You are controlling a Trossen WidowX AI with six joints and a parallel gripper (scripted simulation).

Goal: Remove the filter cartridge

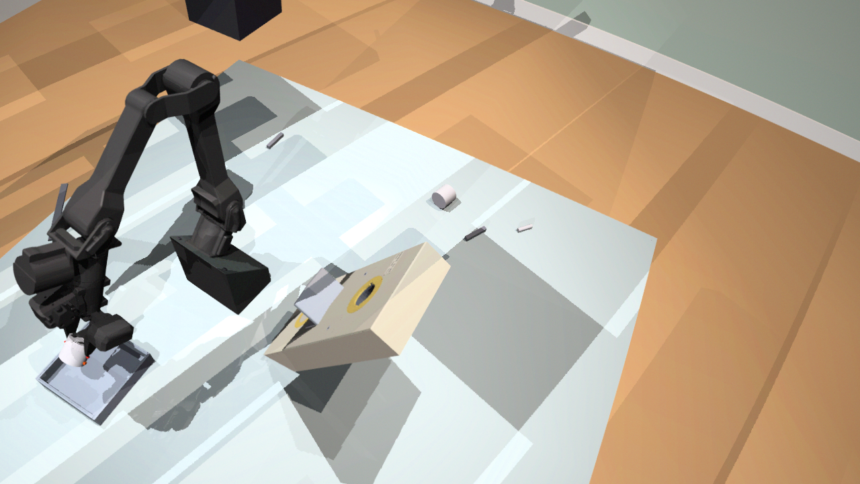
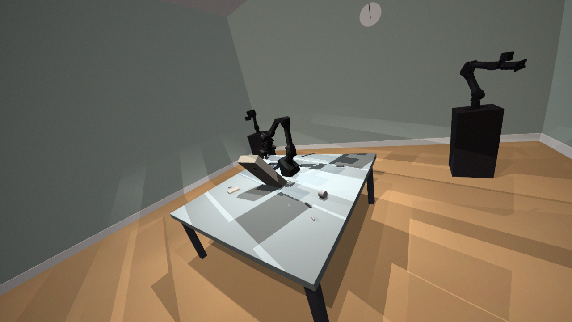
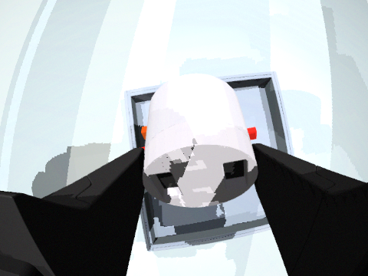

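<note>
The tray is 130 mm below my gripper tip and 20 mm behind it. From my gripper tip the other things lie so: beige service panel 350 mm ahead, 290 mm to the left, 20 mm above; round filter cartridge right at my gripper tip.
</note>
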